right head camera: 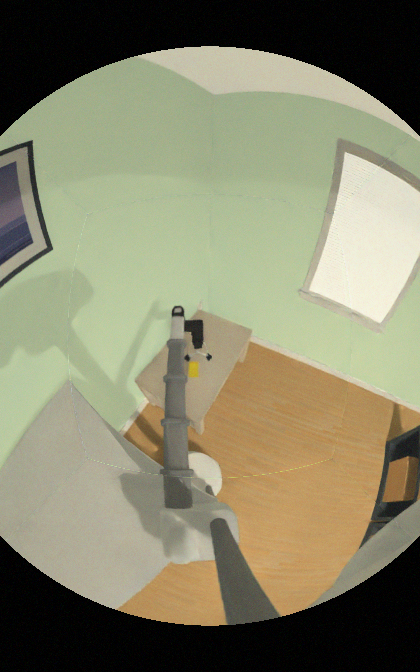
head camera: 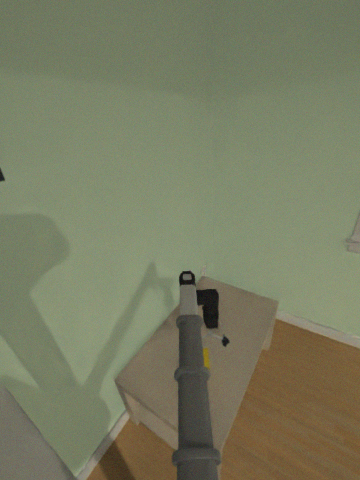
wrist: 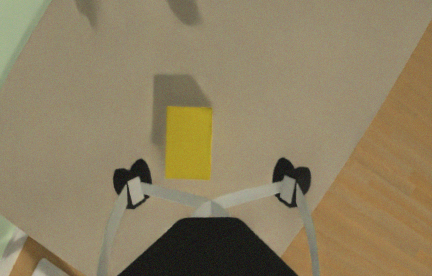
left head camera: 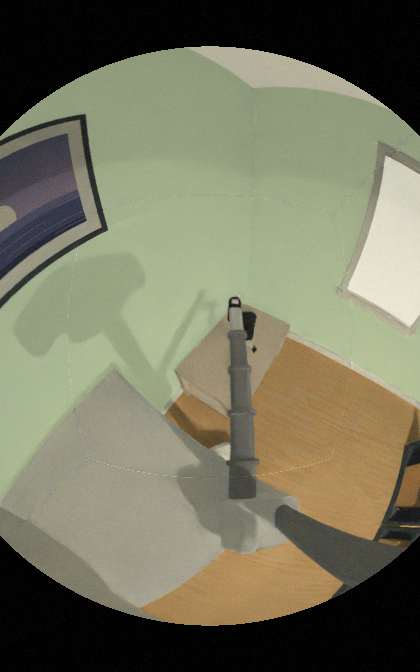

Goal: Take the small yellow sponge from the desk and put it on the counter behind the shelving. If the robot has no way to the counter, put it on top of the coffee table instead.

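Places are measured from the robot's base along level axes (x left, y back, z up), in metres.
Where they show: gripper, fingertip midpoint: (head camera: 210,345) (wrist: 212,175).
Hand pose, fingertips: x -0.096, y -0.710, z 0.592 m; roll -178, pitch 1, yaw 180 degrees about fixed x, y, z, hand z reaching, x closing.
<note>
After its pixels a point has its place.
The small yellow sponge (head camera: 206,358) @[x -0.080, y -0.725, z 0.465 m] (right head camera: 193,369) (wrist: 188,143) @[x -0.060, y -0.730, z 0.465 m] appears to rest on a pale low table (head camera: 145,372) @[x 0.224, y -0.696, z 0.420 m] (left head camera: 205,365) (right head camera: 220,350) (wrist: 275,75) @[x -0.191, y -0.831, z 0.420 m] in the room's corner. I cannot tell for sure whether this is the coffee table. My gripper (right head camera: 198,357) (wrist: 212,175) @[x -0.096, y -0.710, z 0.592 m] is open above the table, with its fingers spread wider than the sponge. In the wrist view the sponge lies just beyond the fingertips, left of the middle between them, and touches neither. The arm partly covers the sponge in the head view and hides it in the left head view. The counter cannot be made out.
My telescoping arm (head camera: 192,410) @[x -0.011, y -0.280, z 1.000 m] (left head camera: 240,390) (right head camera: 176,400) reaches over the table. A large grey surface (left head camera: 140,465) (right head camera: 65,475) stands at left along the wall. Dark shelving (left head camera: 394,495) (right head camera: 384,475) with an orange-brown box (right head camera: 402,480) stands at right. Walls meet behind the table.
</note>
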